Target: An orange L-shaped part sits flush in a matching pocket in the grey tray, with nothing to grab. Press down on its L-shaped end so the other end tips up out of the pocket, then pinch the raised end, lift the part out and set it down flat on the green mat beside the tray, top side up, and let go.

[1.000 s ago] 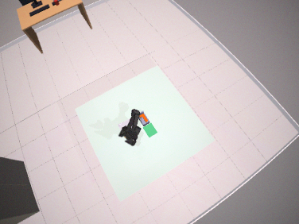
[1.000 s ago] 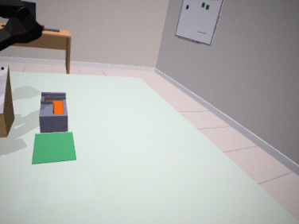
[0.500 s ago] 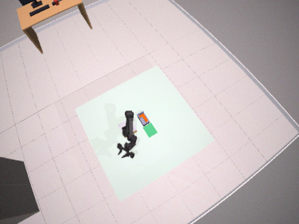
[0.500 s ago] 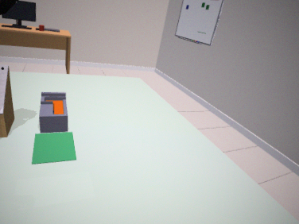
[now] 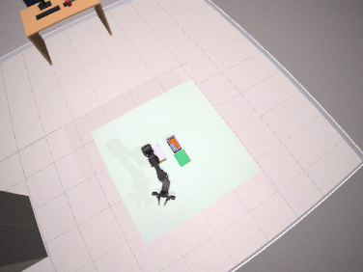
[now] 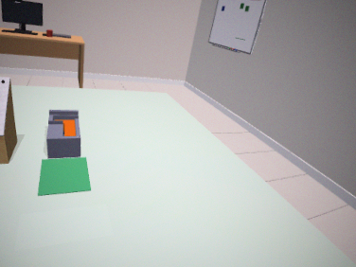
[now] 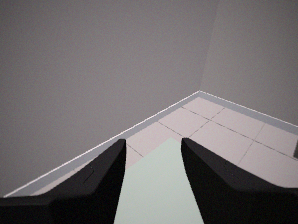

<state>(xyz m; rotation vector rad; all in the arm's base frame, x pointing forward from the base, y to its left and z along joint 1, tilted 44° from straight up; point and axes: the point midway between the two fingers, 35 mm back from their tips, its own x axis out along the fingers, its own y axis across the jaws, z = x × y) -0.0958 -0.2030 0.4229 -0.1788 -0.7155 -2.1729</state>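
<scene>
Right now the orange L-shaped part is 52 cm to the left of my gripper tip, 37 cm ahead of it and 25 cm below it. Round my gripper tip: green mat: 38 cm ahead, 35 cm to the left, 32 cm below.
</scene>
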